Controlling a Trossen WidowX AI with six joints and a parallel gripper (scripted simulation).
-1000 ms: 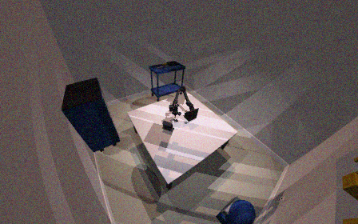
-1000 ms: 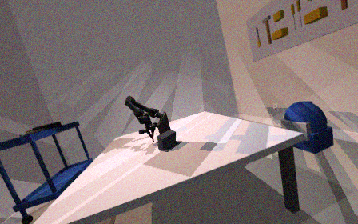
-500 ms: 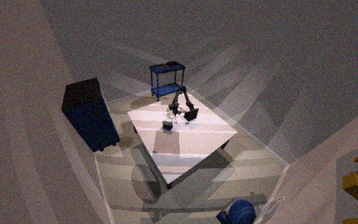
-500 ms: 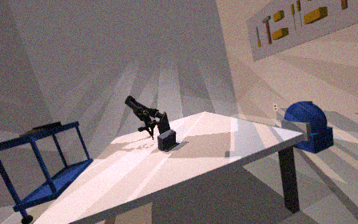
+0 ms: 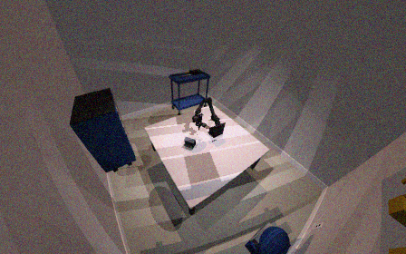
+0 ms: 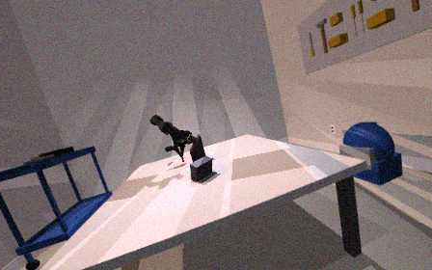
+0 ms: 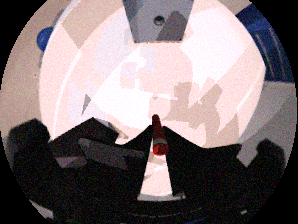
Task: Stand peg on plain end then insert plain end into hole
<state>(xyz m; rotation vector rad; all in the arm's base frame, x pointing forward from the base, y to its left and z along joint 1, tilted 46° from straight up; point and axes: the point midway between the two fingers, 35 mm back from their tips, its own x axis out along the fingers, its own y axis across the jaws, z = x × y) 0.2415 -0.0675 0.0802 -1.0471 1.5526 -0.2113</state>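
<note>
The sloped panel lies 19 cm ahead of my gripper tip, 13 cm to the left of it and 6 cm below it. The rest, counted from my gripper tip: red peg (2 cm above).
</note>
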